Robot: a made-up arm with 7 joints.
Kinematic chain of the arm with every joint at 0, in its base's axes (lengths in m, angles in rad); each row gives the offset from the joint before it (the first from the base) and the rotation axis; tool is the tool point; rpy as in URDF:
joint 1: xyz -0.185 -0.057 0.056 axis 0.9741 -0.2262 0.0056
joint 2: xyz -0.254 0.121 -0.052 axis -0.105 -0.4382 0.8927
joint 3: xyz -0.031 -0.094 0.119 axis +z
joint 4: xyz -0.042 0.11 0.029 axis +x
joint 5: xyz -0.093 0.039 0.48 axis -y
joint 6: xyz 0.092 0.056 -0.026 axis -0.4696 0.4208 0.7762
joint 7: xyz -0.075 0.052 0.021 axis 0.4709 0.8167 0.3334
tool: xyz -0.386 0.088 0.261 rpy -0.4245 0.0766 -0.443
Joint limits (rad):
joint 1: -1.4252..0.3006
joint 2: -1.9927..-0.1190
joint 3: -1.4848..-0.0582
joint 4: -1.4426..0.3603
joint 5: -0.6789..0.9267
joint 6: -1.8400..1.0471
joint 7: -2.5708..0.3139
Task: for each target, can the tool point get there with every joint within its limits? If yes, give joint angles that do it. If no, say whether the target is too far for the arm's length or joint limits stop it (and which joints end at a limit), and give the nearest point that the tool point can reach.
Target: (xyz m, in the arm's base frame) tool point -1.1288 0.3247 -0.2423
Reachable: no: joint limits stop it (at a limit: joint 2, joint 3, joint 4, joint 5) | nearest point -1.0173 0.3215 -0.2825 | short by 0.119 m
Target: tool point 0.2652 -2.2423 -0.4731
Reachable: no: too far | nearest point -0.1155 -1.0483 -0.1709 | short by 1.289 m
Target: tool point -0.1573 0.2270 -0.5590
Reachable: yes | joints -0.4820 -1.0176 -0.3539 -1.2583 0.7192 -0.7185 -0.8822
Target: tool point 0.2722 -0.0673 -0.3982
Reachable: yes | joints -1.2862 -1.2391 -0.7653 -0.8421 -0.1206 0.0478 -0.7169
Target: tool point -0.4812 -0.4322 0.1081
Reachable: yes | joints -1.1360 -1.4867 -0.7441 -1.2562 -0.1489 -1.1550 -2.1091
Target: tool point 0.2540 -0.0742 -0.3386
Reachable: yes | joints -0.5784 -0.2661 -1.1629 -0.9791 -0.3120 -1.2067 -1.0174
